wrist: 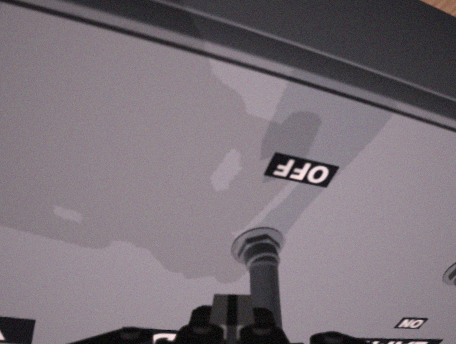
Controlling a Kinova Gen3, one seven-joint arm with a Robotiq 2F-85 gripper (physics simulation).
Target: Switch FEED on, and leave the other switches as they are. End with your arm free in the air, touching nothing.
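Note:
The FEED switch's dark lever rises from a round nut and washer at the lower middle of the wrist view, below an upside-down OFF label. It runs down the view, and its tip is hidden behind my gripper. Which way it is thrown I cannot tell. My gripper is shut and empty, at the bottom middle, with its fingertips just left of the lever. Whether they touch it I cannot tell. The switch's ON label does not show, and its name label is mostly hidden behind the gripper.
The grey panel has a raised dark rim across the top. Another switch's washer shows at the right edge, with an ON label lower down. Part of another black label is at the lower left. Wood shows at the top right corner.

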